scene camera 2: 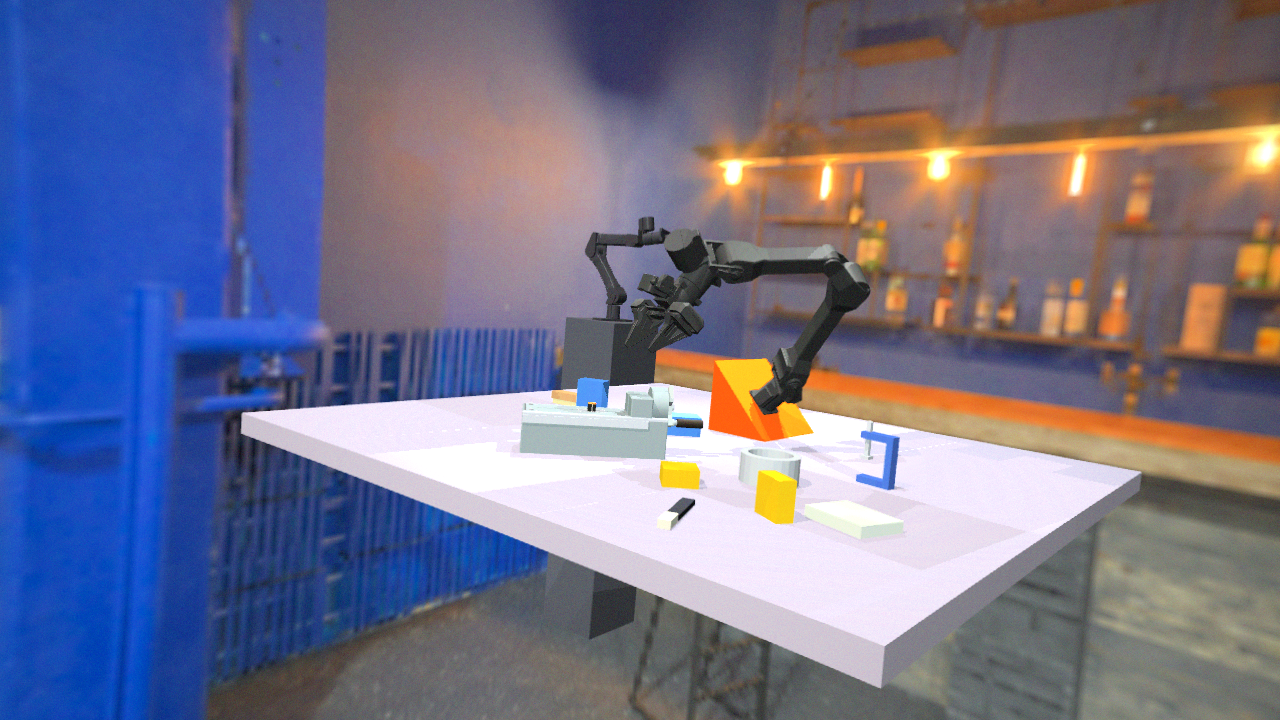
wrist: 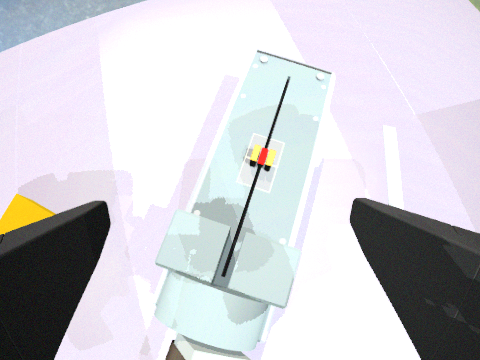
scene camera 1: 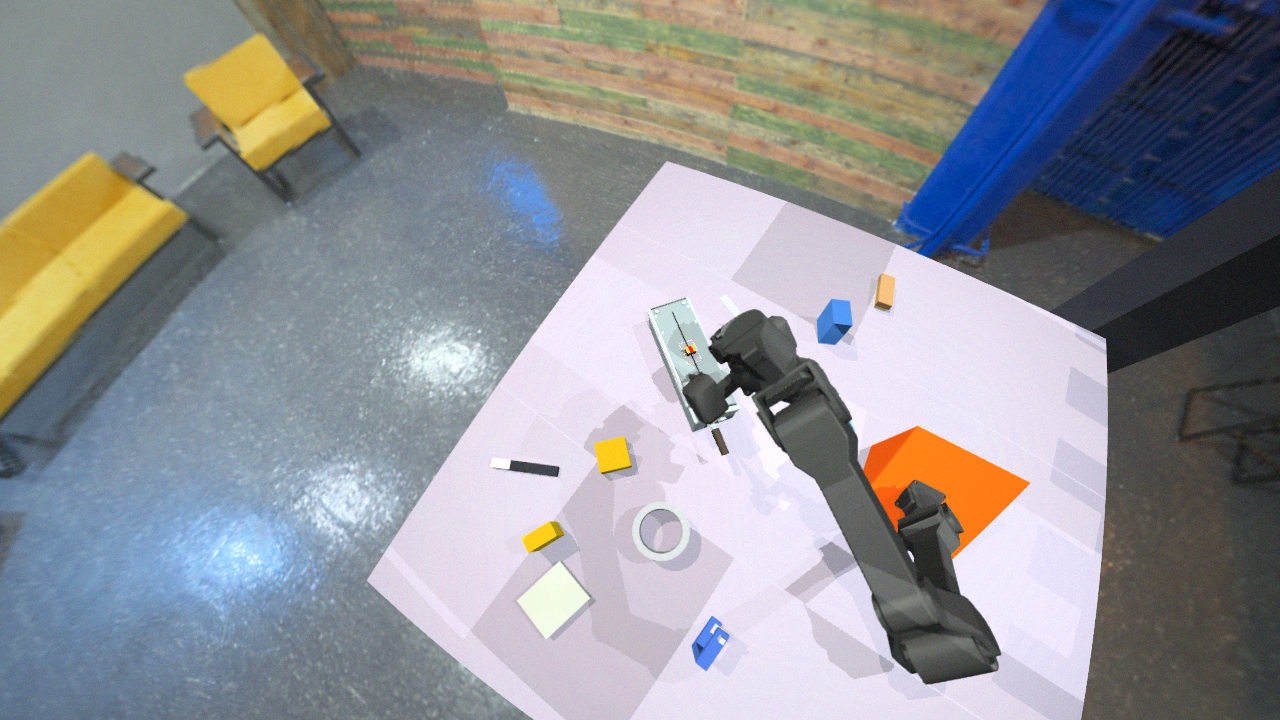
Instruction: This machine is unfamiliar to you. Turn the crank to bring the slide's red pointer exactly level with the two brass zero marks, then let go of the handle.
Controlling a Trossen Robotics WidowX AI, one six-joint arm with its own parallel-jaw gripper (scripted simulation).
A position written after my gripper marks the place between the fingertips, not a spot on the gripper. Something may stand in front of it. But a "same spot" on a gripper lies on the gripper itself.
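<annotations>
My gripper in scene camera 1 (711, 360); blue clamp there too. Scene camera 2: my gripper, blue clamp. Wrist view: my gripper shows; blue clamp out of frame in the wrist view. Blue clamp, same spot: (scene camera 1: 712, 638) and (scene camera 2: 870, 433). My gripper, same spot: (wrist: 420, 262) and (scene camera 2: 637, 331).
</annotations>
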